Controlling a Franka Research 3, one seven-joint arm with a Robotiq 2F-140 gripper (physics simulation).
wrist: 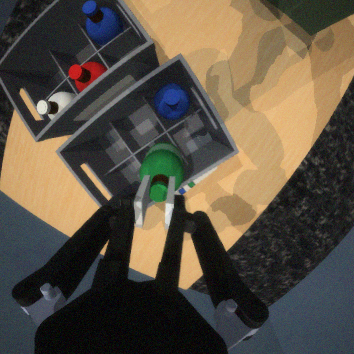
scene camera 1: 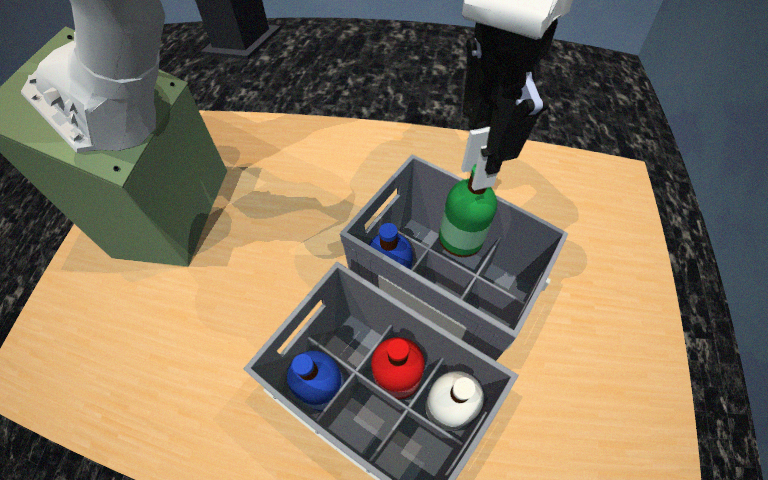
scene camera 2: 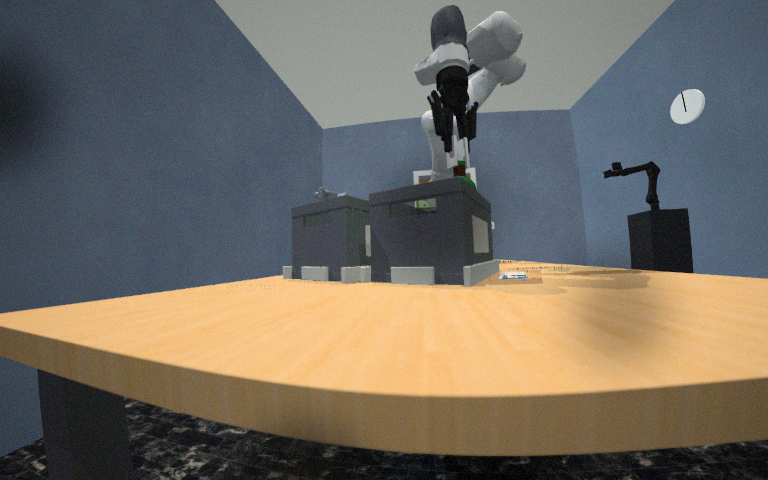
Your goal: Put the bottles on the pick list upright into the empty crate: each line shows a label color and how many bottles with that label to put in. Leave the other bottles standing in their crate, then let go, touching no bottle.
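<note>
My gripper (scene camera 1: pixel 474 176) (scene camera 2: pixel 459 161) (wrist: pixel 159 185) is shut on the neck of a green bottle (scene camera 1: pixel 465 217) (wrist: pixel 161 165). The bottle is roughly upright in the far crate (scene camera 1: pixel 532 257) (scene camera 2: pixel 419 243), at its middle back compartment, with its shoulder near rim height. Whether its base touches the floor is unclear. A blue bottle (scene camera 1: pixel 393 251) (wrist: pixel 171 102) stands in that crate's front left compartment. The near crate (scene camera 1: pixel 368 294) (scene camera 2: pixel 325 249) holds a blue bottle (scene camera 1: pixel 314 379) (wrist: pixel 104 25), a red bottle (scene camera 1: pixel 397 367) (wrist: pixel 91 75) and a white bottle (scene camera 1: pixel 453 400) (wrist: pixel 62 102).
The pick list (scene camera 2: pixel 512 275) (wrist: pixel 197 181) lies behind the far crate, partly hidden; blue and green marks show, but the counts are unreadable. The crates stand close together, with raised walls and dividers. The arm's green pedestal (scene camera 1: pixel 169 198) is at the left.
</note>
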